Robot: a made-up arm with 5 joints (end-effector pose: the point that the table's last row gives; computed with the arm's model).
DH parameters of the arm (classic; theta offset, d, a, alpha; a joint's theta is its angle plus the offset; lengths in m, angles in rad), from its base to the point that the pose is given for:
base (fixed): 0.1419 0 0.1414 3.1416
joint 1: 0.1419 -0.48 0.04 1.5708
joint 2: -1.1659 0 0.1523 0
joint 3: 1.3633 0 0.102 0
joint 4: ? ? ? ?
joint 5: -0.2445 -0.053 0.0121 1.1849
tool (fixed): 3.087 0.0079 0 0
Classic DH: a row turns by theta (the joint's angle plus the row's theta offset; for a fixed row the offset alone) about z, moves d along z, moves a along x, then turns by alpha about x.
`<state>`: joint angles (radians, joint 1 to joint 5).
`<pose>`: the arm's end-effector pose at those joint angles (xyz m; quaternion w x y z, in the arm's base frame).
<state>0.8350 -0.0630 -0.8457 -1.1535 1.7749</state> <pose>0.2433 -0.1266 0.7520 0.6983 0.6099 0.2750 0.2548</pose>
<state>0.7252 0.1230 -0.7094 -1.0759 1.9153</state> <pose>0.3063 -0.1579 0.7034 0.5591 0.7409 0.3105 0.2053</pose>
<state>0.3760 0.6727 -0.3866 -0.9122 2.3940</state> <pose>0.4309 -0.1208 0.5101 0.2314 0.8527 0.4443 -0.1481</pose>
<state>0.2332 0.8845 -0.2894 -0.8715 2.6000</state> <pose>0.4393 -0.0755 0.4377 0.1759 0.7877 0.4962 -0.3200</pose>
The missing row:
joint 4: 1.3734 -0.01 0.03 -1.5708
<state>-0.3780 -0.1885 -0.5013 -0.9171 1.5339</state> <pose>0.3342 0.0760 0.7284 0.2697 0.3380 0.7468 0.5052</pose>
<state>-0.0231 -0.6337 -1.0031 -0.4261 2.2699</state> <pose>0.1633 -0.0036 0.7883 0.5736 0.5980 0.3342 0.4492</pose>
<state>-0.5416 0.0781 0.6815 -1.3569 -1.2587</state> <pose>0.3307 0.1377 0.5402 0.7530 0.4011 -0.2506 -0.4575</pose>
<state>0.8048 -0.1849 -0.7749 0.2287 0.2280</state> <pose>0.2853 -0.1347 0.7012 0.0977 -0.4828 -0.6220 -0.6087</pose>
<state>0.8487 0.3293 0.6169 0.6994 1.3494</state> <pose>0.2185 -0.0957 0.4535 0.8424 -0.5261 -0.0683 0.0946</pose>
